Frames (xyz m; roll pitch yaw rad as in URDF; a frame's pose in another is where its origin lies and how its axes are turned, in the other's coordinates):
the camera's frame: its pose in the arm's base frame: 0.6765 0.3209 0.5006 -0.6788 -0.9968 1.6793
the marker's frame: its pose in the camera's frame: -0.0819 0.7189 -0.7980 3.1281 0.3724 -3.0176
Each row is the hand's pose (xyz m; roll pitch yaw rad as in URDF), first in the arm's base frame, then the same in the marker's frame.
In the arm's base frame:
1: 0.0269 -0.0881 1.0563 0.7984 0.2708 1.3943
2: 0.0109 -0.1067 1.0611 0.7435 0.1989 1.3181
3: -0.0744 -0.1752 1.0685 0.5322 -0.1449 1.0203
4: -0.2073 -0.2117 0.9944 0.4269 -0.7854 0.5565
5: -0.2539 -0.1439 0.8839 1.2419 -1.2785 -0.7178
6: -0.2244 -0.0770 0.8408 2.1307 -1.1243 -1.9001
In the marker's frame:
1: -0.8885 -0.5698 -1.4707 -0.2928 -1.2462 1.4952
2: -0.8930 -0.5654 -1.4949 -0.4528 -1.3437 1.6227
3: -0.9098 -0.5229 -1.5946 -2.9317 -1.3002 -2.3612
4: -0.8800 -0.3939 -1.6780 2.9158 -0.5473 -2.2352
5: -0.8175 -0.2826 -1.6262 2.6021 0.1796 -2.3946
6: -0.7881 -0.2640 -1.5488 2.2896 0.5538 -2.6133

